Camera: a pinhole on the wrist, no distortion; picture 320 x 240 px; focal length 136.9 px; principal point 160.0 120.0 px. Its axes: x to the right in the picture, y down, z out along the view. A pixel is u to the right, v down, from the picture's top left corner.
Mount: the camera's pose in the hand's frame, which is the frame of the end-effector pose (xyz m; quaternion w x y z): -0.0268 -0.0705 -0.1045 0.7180 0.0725 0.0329 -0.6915
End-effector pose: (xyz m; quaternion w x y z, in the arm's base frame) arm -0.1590 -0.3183 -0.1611 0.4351 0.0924 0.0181 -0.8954
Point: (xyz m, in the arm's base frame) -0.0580 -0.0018 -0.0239
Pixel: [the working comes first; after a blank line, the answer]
In the camera's frame: -0.0006 -0.2943 0.2082

outside the picture
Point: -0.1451 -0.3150 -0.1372
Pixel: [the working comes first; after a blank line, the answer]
In the camera's frame: -0.0976 0.0215 0.1113

40 146
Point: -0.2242 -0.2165 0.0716
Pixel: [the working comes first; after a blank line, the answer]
In the camera's frame: -0.0190 -0.0365 0.3349

152 105
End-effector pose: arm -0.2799 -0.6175 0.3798 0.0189 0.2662 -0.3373 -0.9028
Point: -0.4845 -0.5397 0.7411
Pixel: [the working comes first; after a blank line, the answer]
In the camera's frame: -0.3309 0.0534 0.4335

56 137
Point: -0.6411 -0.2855 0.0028
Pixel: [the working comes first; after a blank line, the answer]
In the camera's frame: 0.3446 0.4431 0.2721

outside the picture
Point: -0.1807 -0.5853 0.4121
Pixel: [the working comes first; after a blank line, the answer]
In the camera's frame: -0.0680 -0.0728 0.0906

57 10
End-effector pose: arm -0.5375 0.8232 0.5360 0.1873 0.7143 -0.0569 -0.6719
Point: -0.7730 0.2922 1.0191
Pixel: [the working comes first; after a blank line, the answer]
In the camera's frame: -0.7526 -0.2229 0.3303

outside the picture
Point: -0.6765 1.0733 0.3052
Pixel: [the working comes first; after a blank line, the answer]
In the camera's frame: 0.2371 0.1501 0.2284

302 210
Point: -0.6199 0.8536 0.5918
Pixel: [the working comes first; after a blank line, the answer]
In the camera's frame: -0.0751 -0.0311 0.1710

100 95
